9 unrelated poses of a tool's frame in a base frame.
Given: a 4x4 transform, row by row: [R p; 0 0 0 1], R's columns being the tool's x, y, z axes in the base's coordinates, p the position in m. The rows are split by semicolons.
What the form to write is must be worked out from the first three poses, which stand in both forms.
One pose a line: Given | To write
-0.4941 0.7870 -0.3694 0.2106; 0.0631 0.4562 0.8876 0.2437; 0.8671 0.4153 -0.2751 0.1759; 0 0 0 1 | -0.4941 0.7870 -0.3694 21.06; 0.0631 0.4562 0.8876 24.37; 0.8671 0.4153 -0.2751 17.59; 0 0 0 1
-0.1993 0.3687 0.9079 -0.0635; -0.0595 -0.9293 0.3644 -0.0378; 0.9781 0.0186 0.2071 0.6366; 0 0 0 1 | -0.1993 0.3687 0.9079 -6.35; -0.0595 -0.9293 0.3644 -3.78; 0.9781 0.0186 0.2071 63.66; 0 0 0 1
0.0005 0.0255 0.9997 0.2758; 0.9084 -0.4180 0.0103 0.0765; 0.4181 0.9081 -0.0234 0.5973; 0 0 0 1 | 0.0005 0.0255 0.9997 27.58; 0.9084 -0.4180 0.0103 7.65; 0.4181 0.9081 -0.0234 59.73; 0 0 0 1
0.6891 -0.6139 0.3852 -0.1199; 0.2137 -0.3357 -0.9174 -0.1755; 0.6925 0.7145 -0.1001 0.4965; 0 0 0 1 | 0.6891 -0.6139 0.3852 -11.99; 0.2137 -0.3357 -0.9174 -17.55; 0.6925 0.7145 -0.1001 49.65; 0 0 0 1
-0.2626 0.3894 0.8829 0.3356; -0.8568 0.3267 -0.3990 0.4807; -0.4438 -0.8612 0.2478 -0.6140; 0 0 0 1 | -0.2626 0.3894 0.8829 33.56; -0.8568 0.3267 -0.3990 48.07; -0.4438 -0.8612 0.2478 -61.40; 0 0 0 1
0.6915 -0.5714 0.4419 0.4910; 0.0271 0.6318 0.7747 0.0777; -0.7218 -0.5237 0.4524 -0.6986; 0 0 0 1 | 0.6915 -0.5714 0.4419 49.10; 0.0271 0.6318 0.7747 7.77; -0.7218 -0.5237 0.4524 -69.86; 0 0 0 1
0.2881 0.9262 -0.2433 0.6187; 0.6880 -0.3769 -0.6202 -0.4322; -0.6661 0.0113 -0.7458 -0.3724; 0 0 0 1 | 0.2881 0.9262 -0.2433 61.87; 0.6880 -0.3769 -0.6202 -43.22; -0.6661 0.0113 -0.7458 -37.24; 0 0 0 1
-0.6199 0.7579 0.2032 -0.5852; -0.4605 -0.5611 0.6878 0.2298; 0.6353 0.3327 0.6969 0.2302; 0 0 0 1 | -0.6199 0.7579 0.2032 -58.52; -0.4605 -0.5611 0.6878 22.98; 0.6353 0.3327 0.6969 23.02; 0 0 0 1
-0.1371 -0.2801 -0.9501 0.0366; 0.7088 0.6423 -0.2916 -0.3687; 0.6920 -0.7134 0.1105 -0.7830; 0 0 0 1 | -0.1371 -0.2801 -0.9501 3.66; 0.7088 0.6423 -0.2916 -36.87; 0.6920 -0.7134 0.1105 -78.30; 0 0 0 1
